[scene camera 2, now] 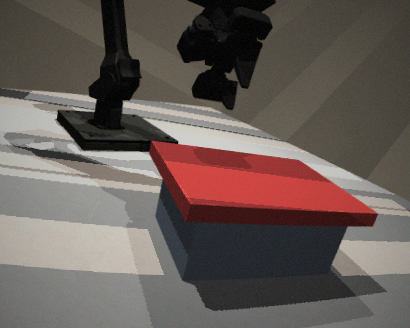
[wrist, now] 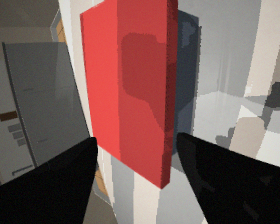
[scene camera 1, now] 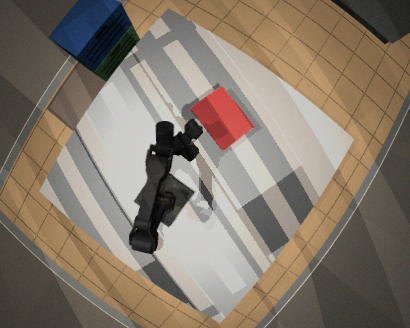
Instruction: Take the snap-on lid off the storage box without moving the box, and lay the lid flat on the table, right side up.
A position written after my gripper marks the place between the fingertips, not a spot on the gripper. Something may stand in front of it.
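I can see my gripper (scene camera 2: 237, 98) (wrist: 137, 142) (scene camera 1: 199, 130). There is a storage box (scene camera 2: 201, 251) (wrist: 187, 25) in the scene too, and I see it along with a lid (scene camera 2: 208, 185) (wrist: 130, 60) (scene camera 1: 220, 115).
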